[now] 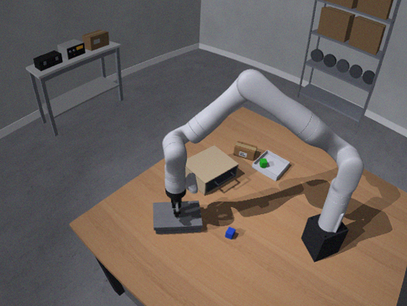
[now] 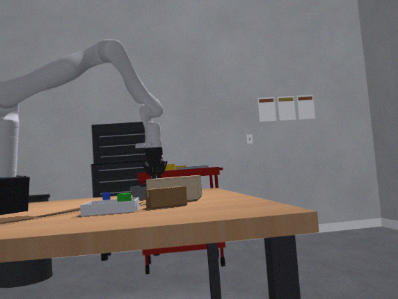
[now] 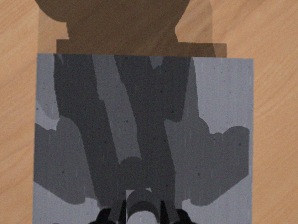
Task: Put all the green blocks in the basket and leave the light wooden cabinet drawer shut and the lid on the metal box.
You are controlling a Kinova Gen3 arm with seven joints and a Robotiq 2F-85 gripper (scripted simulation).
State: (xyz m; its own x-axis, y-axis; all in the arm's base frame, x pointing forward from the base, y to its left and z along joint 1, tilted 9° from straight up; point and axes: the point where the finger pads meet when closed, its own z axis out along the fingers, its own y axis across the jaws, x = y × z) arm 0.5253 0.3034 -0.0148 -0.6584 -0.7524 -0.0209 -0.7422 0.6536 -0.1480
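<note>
Now: the grey lid 30 mm below my hand. Also, from my hand: drawer: 60 mm ahead, 290 mm to the right, 40 mm below; then metal box: 50 mm below; then light wooden cabinet: 80 mm ahead, 300 mm to the right, 40 mm below.
</note>
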